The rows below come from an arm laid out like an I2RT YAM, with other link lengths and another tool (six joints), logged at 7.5 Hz.
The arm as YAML. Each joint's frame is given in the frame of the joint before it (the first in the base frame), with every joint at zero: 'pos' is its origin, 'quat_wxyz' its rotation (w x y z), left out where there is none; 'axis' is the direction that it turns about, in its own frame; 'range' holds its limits. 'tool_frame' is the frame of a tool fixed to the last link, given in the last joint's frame.
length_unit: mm
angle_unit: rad
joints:
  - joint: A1
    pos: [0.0, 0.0, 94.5]
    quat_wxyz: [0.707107, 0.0, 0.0, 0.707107]
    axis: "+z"
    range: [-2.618, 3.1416]
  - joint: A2
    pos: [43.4, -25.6, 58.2]
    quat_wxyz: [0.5, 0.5, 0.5, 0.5]
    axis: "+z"
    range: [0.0, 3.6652]
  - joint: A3
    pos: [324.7, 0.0, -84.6]
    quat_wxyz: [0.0, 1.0, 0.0, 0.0]
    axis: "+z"
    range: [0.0, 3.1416]
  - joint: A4
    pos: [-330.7, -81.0, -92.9]
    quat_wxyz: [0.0, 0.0, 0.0, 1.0]
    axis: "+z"
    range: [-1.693, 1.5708]
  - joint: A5
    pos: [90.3, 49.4, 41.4]
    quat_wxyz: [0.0, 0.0, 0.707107, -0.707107]
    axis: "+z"
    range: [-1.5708, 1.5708]
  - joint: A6
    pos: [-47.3, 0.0, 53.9]
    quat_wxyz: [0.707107, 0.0, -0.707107, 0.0]
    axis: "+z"
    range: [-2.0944, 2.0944]
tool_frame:
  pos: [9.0, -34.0, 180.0]
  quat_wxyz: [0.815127, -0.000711, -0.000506, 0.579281]
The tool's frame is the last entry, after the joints.
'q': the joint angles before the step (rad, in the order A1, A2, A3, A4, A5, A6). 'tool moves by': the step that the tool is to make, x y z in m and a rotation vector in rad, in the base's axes. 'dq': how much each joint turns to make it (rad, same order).
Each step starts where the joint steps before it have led.
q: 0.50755, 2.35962, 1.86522, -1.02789, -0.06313, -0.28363
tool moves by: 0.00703, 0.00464, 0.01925, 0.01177, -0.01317, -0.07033
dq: 0.00115, -0.00150, 0.05498, -0.03473, 0.00037, 0.07172
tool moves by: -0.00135, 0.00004, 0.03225, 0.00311, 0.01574, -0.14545
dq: -0.00001, -0.00001, 0.09687, -0.09993, -0.00037, 0.14610
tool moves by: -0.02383, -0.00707, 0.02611, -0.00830, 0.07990, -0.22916
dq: -0.00381, -0.00005, 0.07775, -0.13501, -0.02290, 0.22698
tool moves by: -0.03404, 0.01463, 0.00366, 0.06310, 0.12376, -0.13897
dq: -0.00001, 0.00004, 0.00425, -0.06221, -0.11787, 0.13809
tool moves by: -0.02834, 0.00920, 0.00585, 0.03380, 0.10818, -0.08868
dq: 0.00001, -0.00001, 0.00000, -0.05760, -0.08850, 0.08469
